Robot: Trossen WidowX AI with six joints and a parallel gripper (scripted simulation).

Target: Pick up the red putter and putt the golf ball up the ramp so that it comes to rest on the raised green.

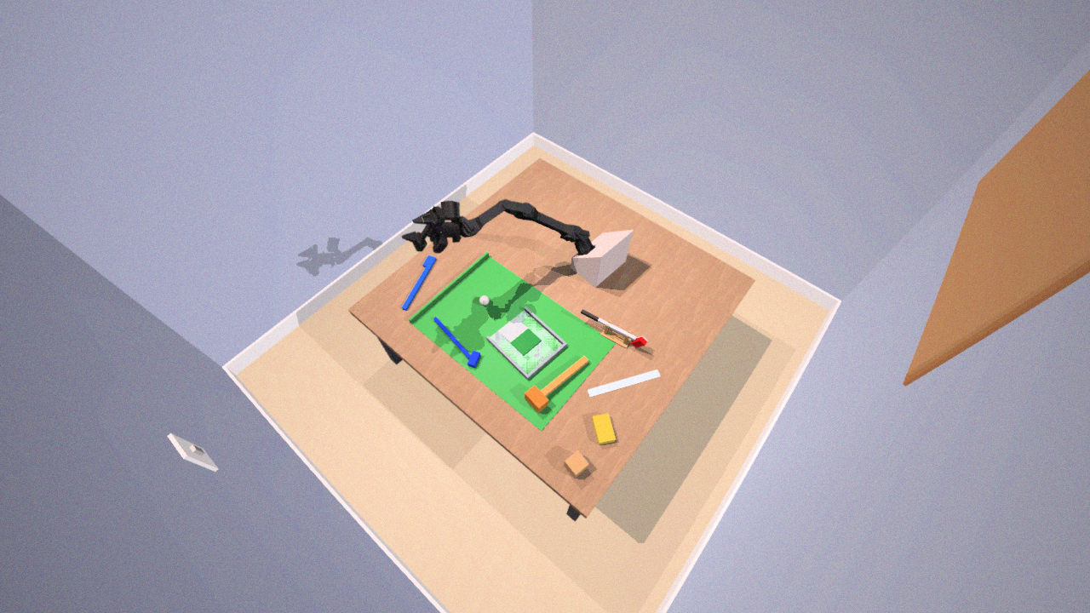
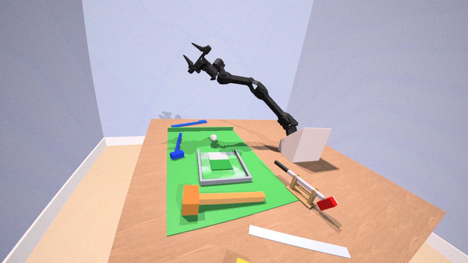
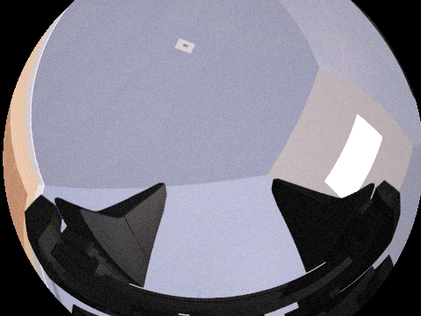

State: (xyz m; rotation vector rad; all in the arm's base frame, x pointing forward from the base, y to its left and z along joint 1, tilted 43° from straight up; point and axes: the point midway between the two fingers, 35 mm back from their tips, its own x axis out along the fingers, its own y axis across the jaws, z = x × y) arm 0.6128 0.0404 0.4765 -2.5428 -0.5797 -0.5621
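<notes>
The red putter lies 44 cm behind my gripper tip, 62 cm to the left of it and 46 cm below it. The rest, counted from my gripper tip: blue putter (4 cm ahead, 18 cm to the left, 51 cm below); grey-walled frame (17 cm behind, 41 cm to the left, 52 cm below); white golf ball (18 cm behind, 12 cm to the left, 50 cm below).
</notes>
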